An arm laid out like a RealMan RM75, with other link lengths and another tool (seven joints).
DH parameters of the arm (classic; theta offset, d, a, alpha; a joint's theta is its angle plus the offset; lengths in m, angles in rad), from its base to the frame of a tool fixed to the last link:
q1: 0 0.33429 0 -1.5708
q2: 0 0 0 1.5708
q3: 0 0.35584 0 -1.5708
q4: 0 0 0 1.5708
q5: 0 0.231 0 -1.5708
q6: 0 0 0 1.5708
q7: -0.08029 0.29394 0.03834 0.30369
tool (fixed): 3.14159 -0.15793 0 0
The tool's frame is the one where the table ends.
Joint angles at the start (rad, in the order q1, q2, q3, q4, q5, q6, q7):
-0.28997, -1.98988, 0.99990, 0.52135, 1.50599, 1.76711, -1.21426
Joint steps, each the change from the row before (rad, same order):
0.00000, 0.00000, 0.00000, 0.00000, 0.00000, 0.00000, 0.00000
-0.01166, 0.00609, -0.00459, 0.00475, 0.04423, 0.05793, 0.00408
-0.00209, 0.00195, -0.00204, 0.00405, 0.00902, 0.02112, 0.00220
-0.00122, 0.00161, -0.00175, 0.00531, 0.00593, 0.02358, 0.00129
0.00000, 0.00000, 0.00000, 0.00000, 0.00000, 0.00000, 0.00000
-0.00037, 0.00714, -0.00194, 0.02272, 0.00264, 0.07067, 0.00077
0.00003, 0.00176, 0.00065, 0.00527, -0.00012, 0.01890, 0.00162
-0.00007, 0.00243, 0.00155, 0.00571, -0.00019, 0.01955, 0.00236
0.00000, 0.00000, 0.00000, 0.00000, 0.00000, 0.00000, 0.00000
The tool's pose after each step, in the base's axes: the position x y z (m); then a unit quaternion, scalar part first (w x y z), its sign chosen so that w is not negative. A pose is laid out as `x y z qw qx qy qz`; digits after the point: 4 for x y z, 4 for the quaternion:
-0.3452 0.2645 0.0958 0.3443 -0.2981 0.8653 0.2094
-0.3424 0.2593 0.0992 0.3421 -0.2802 0.8789 0.1787
-0.3415 0.2573 0.1014 0.3437 -0.2734 0.8822 0.1700
-0.3404 0.2550 0.1041 0.3470 -0.2663 0.8847 0.1610
-0.3404 0.2550 0.1041 0.3470 -0.2663 0.8847 0.1610
-0.3376 0.2483 0.1149 0.3596 -0.2440 0.8901 0.1373
-0.3370 0.2462 0.1175 0.3631 -0.2377 0.8914 0.1308
-0.3365 0.2441 0.1205 0.3663 -0.2306 0.8929 0.1239
-0.3365 0.2441 0.1205 0.3663 -0.2306 0.8929 0.1239

